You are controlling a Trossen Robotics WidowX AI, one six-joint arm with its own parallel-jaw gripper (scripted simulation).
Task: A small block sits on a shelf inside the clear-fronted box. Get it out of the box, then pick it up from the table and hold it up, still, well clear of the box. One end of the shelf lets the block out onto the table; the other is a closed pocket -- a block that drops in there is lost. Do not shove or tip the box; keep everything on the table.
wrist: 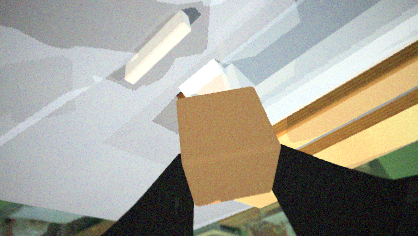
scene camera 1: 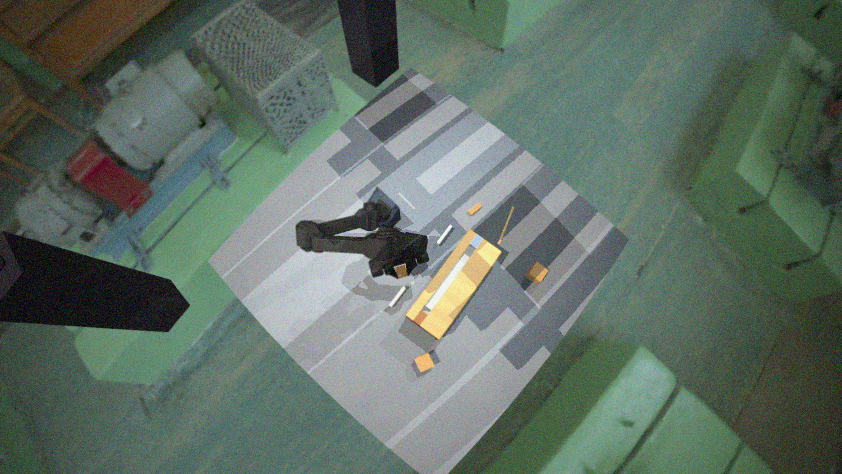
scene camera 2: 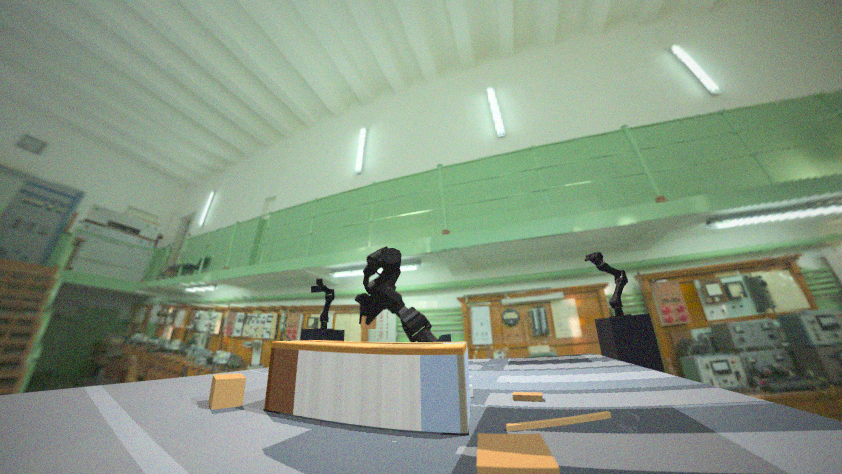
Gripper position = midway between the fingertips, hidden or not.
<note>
In view: my gripper (scene camera 2: pixel 363 324), a block (wrist: pixel 229 150), a clear-fronted box (scene camera 2: pixel 419 386) and a thin orange stick (scene camera 2: pixel 599 415).
The clear-fronted box is seen too in the wrist view (wrist: pixel 331 85) and in scene camera 1 (scene camera 1: pixel 434 310). My gripper shows as well in the wrist view (wrist: pixel 223 154) and in scene camera 1 (scene camera 1: pixel 403 276). The wrist view misses the thin orange stick: it is out of frame.
</note>
